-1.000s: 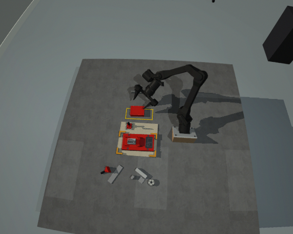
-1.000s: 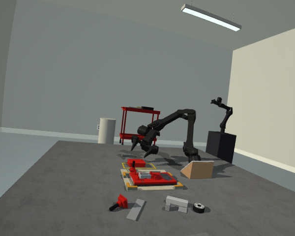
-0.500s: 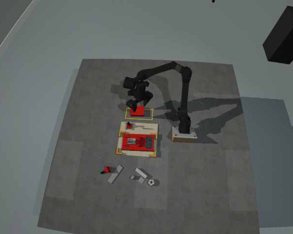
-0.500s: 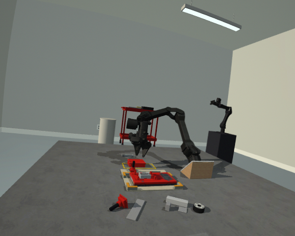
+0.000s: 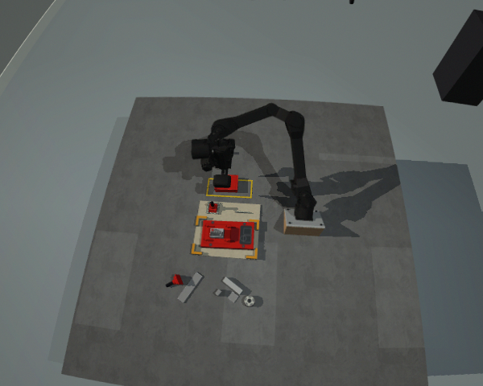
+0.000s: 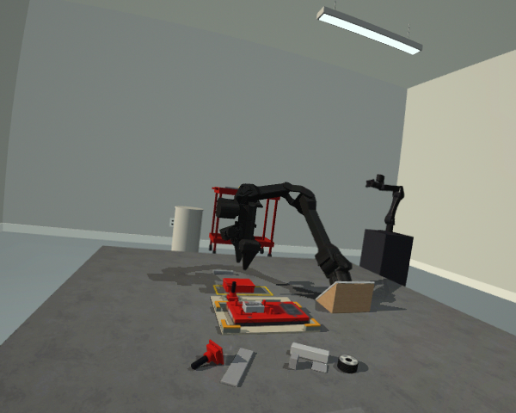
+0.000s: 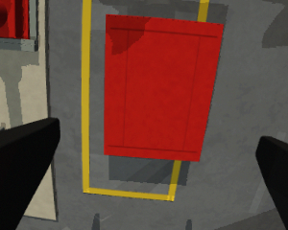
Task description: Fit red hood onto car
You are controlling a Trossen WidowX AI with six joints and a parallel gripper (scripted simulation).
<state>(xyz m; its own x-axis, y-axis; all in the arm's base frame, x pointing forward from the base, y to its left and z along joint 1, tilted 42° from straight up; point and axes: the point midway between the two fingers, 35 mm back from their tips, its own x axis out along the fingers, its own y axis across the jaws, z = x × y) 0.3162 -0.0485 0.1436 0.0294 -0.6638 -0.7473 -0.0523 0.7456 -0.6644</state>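
The red hood is 6 cm below my gripper tip. Also, from my gripper tip: grey engine block (23 cm to the left, 6 cm below, 1 cm ahead).
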